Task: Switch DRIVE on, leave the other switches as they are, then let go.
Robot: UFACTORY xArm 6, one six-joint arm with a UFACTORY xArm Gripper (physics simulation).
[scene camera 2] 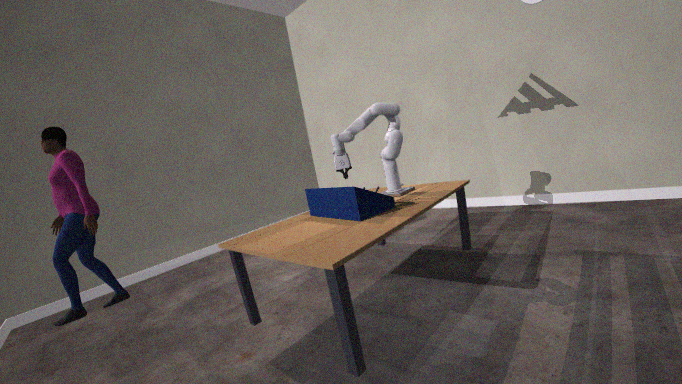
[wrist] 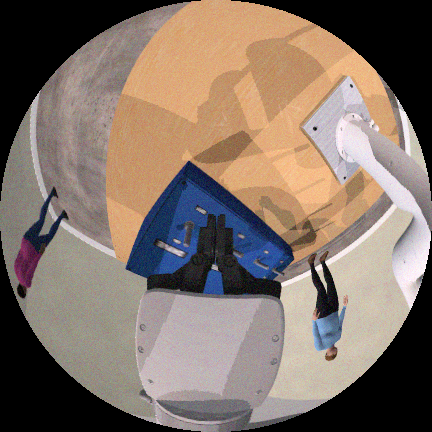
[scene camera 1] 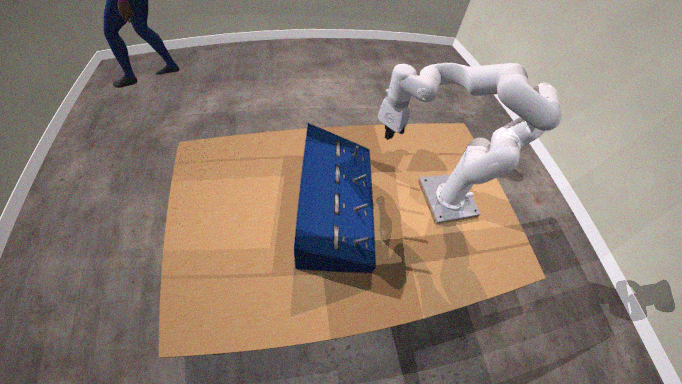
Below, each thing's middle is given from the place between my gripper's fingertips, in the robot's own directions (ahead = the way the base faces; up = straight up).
Labels:
I see the blue sloped switch panel (scene camera 1: 328,224) 22 cm ahead of my hand, 18 cm to the left of it and 9 cm below it.

